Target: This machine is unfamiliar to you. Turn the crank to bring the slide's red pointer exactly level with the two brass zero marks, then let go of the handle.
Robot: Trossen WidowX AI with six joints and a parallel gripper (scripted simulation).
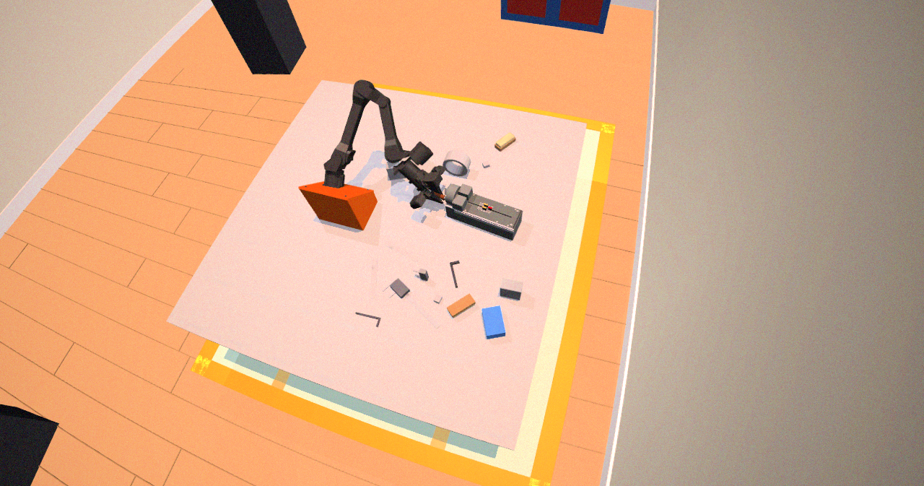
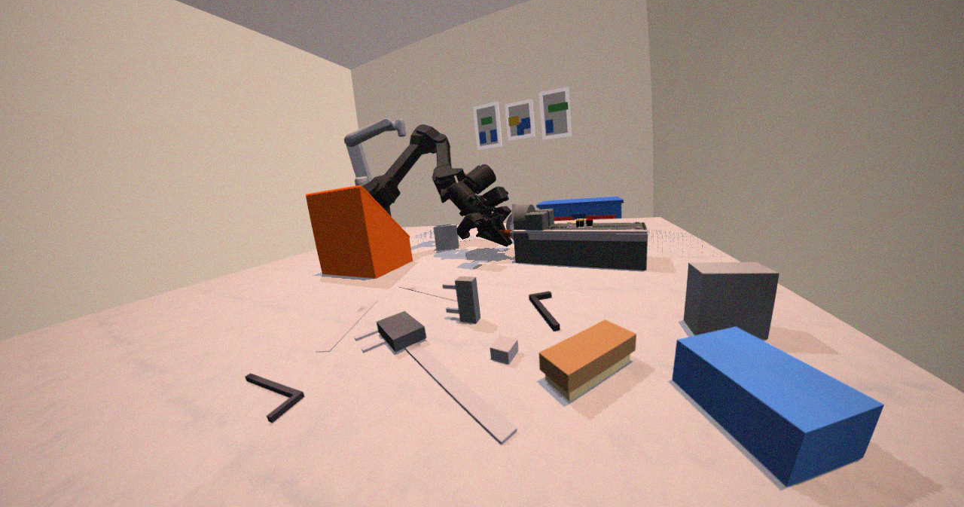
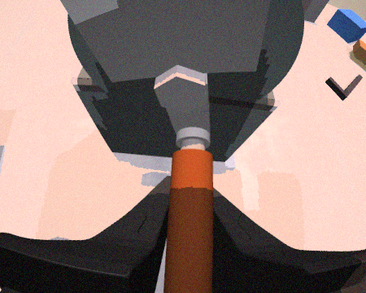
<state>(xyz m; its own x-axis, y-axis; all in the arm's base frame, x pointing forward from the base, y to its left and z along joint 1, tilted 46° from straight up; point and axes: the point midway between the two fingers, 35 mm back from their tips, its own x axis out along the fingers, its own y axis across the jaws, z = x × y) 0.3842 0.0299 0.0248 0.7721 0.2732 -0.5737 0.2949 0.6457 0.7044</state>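
Now: gripper tip 3 cm below the crank handle, 2 cm past it and 1 cm to the right of it. Also, from my gripper tip: red pointer (18 cm ahead, 5 cm above, 4 cm to the right); then blue block (43 cm to the right, 24 cm ahead, 1 cm below).
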